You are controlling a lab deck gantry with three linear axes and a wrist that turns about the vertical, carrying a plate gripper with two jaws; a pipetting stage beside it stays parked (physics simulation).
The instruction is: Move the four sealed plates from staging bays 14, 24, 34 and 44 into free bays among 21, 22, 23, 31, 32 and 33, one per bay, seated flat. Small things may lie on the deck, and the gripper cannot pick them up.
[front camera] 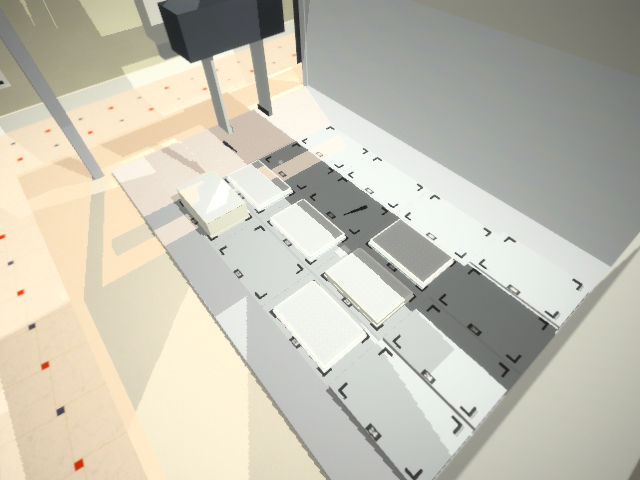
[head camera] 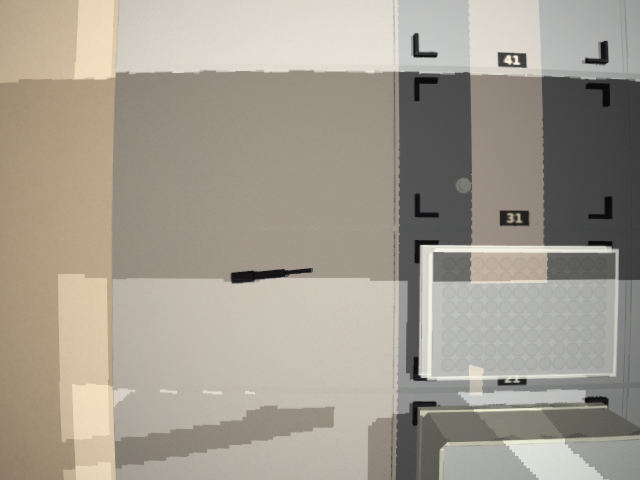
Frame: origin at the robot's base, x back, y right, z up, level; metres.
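Seen in the pictures: gripper, fingertip midpoint: (front camera: 246, 120); robot's base, origin of the base link: (front camera: 181, 202).
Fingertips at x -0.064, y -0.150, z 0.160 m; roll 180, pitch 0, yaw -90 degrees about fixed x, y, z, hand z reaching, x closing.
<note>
Pixels of each thing's top centre, then the offset from my fingertips to it. "spot": a spot on its surface instead.
- Bay 31, surface spot: (head camera: 439, 139) spot: dx +0.051, dy -0.113, dz -0.160 m
- small round disc, middle of its top: (head camera: 465, 184) (front camera: 280, 161) dx +0.036, dy -0.082, dz -0.156 m
- tall pale box, middle of its top: (front camera: 210, 194) dx +0.000, dy +0.107, dz -0.118 m
- white plate, middle of its top: (front camera: 318, 320) dx -0.328, dy +0.107, dz -0.145 m
- second dark pen-like thing, middle of its top: (head camera: 270, 274) (front camera: 229, 145) dx +0.161, dy -0.024, dz -0.152 m
- small white block, middle of its top: (front camera: 342, 250) dx -0.245, dy -0.018, dz -0.159 m
Four sealed plates lie flat in bays: one (front camera: 258, 184) (head camera: 522, 320) in bay 21, one (front camera: 305, 229) in bay 22, one (front camera: 364, 286) in bay 23, and a grey shaded one (front camera: 412, 252) in bay 33. Bays 14 (front camera: 398, 403), 24 (front camera: 444, 361), 34 (front camera: 491, 315) and 44 (front camera: 532, 268) hold no plate. Bay 31 (head camera: 439, 139) holds a small round disc (front camera: 280, 161) (head camera: 462, 184). A dark pen-like thing (front camera: 355, 210) lies in bay 32. My gripper (front camera: 247, 119) is open and empty, at the far end of the deck beyond the plates; its jaws do not show in the head view.
A tall pale box (front camera: 212, 201) (head camera: 537, 462) stands in bay 11, beside the bay 21 plate. Another white plate (front camera: 319, 324) lies in bay 13. A second dark pen-like thing (front camera: 230, 146) (head camera: 271, 274) lies beyond the bays. A small white block (front camera: 340, 251) lies between plates.
</note>
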